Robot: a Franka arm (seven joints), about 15 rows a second.
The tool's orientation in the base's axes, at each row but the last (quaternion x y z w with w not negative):
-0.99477 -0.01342 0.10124 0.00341
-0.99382 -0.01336 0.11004 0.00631
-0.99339 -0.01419 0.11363 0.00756
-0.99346 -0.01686 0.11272 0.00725
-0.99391 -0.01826 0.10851 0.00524
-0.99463 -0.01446 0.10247 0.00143
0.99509 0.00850 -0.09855 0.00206
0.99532 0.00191 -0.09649 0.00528
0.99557 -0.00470 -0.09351 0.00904
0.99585 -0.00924 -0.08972 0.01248
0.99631 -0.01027 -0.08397 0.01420
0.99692 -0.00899 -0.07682 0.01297
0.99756 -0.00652 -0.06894 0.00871
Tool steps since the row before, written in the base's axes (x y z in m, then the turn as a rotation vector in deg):
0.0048 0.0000 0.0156 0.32 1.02 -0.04
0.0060 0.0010 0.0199 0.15 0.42 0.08
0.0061 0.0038 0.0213 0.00 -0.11 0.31
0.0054 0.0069 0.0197 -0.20 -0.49 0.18
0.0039 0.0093 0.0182 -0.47 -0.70 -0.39
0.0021 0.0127 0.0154 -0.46 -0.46 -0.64
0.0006 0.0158 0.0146 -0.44 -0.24 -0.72
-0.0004 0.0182 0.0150 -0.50 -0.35 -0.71
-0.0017 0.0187 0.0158 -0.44 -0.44 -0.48
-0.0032 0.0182 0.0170 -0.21 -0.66 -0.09
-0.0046 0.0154 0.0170 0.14 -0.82 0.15
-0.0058 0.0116 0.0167 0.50 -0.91 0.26
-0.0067 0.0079 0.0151 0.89 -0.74 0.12
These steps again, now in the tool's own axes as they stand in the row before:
0.0016 0.0000 -0.0162 0.35 -1.01 -0.02
0.0015 -0.0012 -0.0207 0.14 -0.42 -0.11
0.0012 -0.0040 -0.0221 -0.07 0.10 -0.30
0.0011 -0.0071 -0.0203 -0.25 0.48 -0.14
0.0002 -0.0094 -0.0186 -0.40 0.69 0.48
-0.0007 -0.0127 -0.0155 -0.33 0.45 0.72
-0.0020 -0.0158 -0.0145 -0.29 0.23 0.79
-0.0032 -0.0180 -0.0148 -0.36 0.34 0.80
-0.0048 -0.0184 -0.0155 -0.34 0.43 0.56
-0.0066 -0.0177 -0.0166 -0.18 0.66 0.14
-0.0077 -0.0148 -0.0164 0.13 0.82 -0.15
-0.0085 -0.0110 -0.0159 0.47 0.91 -0.31
-0.0088 -0.0075 -0.0142 0.88 0.73 -0.23

